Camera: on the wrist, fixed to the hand. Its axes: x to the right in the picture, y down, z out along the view.
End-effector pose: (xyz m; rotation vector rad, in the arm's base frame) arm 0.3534 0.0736 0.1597 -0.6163 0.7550 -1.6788
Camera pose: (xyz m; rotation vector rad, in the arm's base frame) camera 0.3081 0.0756 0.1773 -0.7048 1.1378 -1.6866
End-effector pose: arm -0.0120 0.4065 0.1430 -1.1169 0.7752 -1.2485
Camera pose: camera -0.0447 0.3954 0.1772 -1.2828 1.1004 -1.3052
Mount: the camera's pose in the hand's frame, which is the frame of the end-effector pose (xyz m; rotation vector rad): 0.0084 -0.0425 -0.0221 -0.2998 0.1719 -0.0433
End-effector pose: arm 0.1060 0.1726 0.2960 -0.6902 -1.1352 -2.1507
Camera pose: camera 0.0664 0.1707 0.2679 -0.5981 -0.7528 -2.3927
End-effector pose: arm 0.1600 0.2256 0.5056 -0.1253 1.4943 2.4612
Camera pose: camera 0.1618 0.2262 0.4570 -0.4305 1.1566 2.6802
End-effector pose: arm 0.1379 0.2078 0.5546 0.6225 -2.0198 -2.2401
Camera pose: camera 0.1469 0.1903 0.5101 0.7996 -1.5664 -2.3552
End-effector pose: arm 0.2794 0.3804 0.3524 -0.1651 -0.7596 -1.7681
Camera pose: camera 0.2440 0.3672 0.3218 -0.1949 -0.3749 -1.9036
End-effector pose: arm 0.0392 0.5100 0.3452 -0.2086 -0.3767 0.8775
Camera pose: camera 0.0831 0.4895 0.3410 -0.5472 -0.3496 0.7516
